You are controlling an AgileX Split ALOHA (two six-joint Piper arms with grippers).
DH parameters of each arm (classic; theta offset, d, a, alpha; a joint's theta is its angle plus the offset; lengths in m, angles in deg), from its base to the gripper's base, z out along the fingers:
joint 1: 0 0.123 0 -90
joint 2: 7.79 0 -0.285 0
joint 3: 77.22 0 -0.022 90
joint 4: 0 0.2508 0 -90
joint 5: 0 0 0.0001 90
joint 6: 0 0.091 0 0
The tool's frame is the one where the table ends.
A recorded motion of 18 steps. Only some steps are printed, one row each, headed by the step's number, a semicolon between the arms.
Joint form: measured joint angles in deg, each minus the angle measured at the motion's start. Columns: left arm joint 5, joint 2, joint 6, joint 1, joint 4, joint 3; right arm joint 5, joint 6, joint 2, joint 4, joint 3, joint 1.
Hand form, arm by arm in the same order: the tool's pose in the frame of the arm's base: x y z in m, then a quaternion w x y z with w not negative. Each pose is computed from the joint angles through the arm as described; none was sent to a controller.
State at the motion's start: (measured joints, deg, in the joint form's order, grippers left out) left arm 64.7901 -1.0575 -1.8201 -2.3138 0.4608 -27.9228; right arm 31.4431 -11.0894 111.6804 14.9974 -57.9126 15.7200
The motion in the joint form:
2: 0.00 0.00 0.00 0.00 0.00 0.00; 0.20 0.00 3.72 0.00 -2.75 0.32
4: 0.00 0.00 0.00 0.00 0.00 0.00; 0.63 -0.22 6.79 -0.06 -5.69 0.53
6: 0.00 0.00 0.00 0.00 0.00 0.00; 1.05 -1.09 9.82 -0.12 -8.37 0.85
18: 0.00 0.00 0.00 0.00 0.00 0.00; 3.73 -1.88 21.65 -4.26 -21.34 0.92
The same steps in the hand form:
2: -0.0092 0.0010 0.2681 0.49361 0.00344 0.86957 -0.01380; 0.3326 0.1085 0.0954 0.07104 -0.12918 0.98585 0.07975
4: -0.0092 0.0010 0.2681 0.49361 0.00344 0.86957 -0.01380; 0.3430 0.1130 0.0861 0.06622 -0.13358 0.98562 0.07951
6: -0.0092 0.0010 0.2681 0.49361 0.00344 0.86957 -0.01380; 0.3516 0.1177 0.0757 0.05997 -0.14439 0.98456 0.07870
18: -0.0092 0.0010 0.2681 0.49361 0.00344 0.86957 -0.01380; 0.3924 0.1275 0.0368 0.04797 -0.18284 0.98018 0.05923

